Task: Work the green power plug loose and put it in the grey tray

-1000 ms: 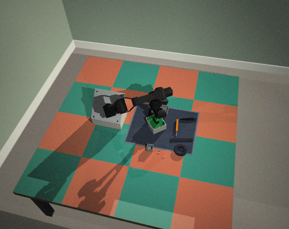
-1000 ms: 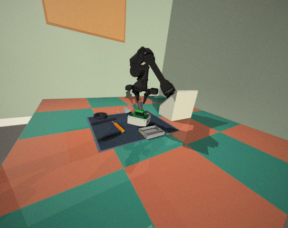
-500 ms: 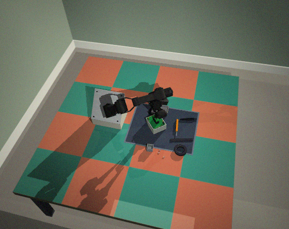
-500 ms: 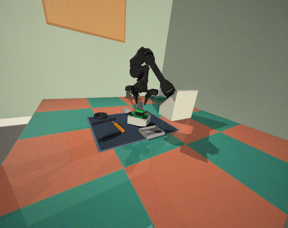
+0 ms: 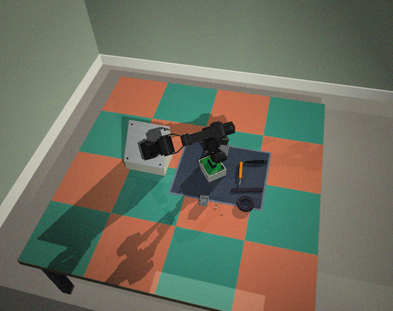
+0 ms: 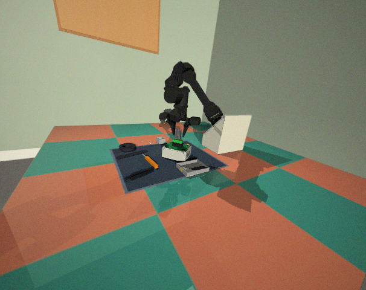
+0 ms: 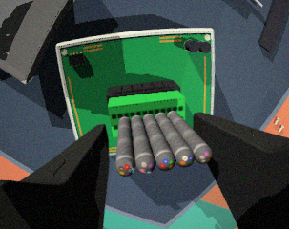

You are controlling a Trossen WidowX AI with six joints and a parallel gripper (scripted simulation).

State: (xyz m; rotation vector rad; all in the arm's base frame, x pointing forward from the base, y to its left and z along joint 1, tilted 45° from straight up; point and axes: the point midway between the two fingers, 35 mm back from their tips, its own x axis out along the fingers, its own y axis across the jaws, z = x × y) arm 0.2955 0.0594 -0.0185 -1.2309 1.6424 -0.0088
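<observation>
Right now my gripper tip is 2 cm above the green power plug. From my gripper tip the other things lie so: black bar (20 cm ahead, 7 cm to the right, 10 cm below); then dark mat (5 cm ahead, 11 cm below).
</observation>
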